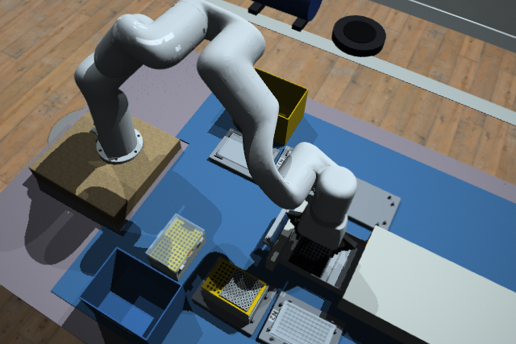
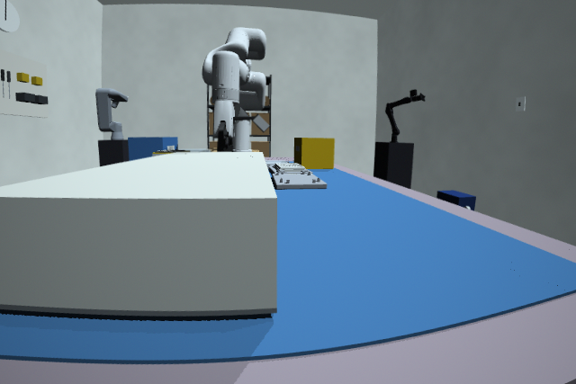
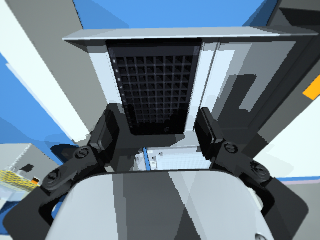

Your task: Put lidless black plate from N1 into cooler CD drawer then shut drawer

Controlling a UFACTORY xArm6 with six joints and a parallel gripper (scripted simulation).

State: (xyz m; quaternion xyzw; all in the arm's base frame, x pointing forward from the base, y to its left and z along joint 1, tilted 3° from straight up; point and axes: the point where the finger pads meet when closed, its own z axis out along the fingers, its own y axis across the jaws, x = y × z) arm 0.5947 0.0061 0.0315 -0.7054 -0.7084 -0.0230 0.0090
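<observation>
Right now the black plate is 4 cm below my hand. Also, from my hand: cooler drawer: 4 cm below, 3 cm ahead; then grey nest: 19 cm to the left, 6 cm below, 6 cm ahead; then white plate: 19 cm to the right, 6 cm ahead, 5 cm below.
</observation>
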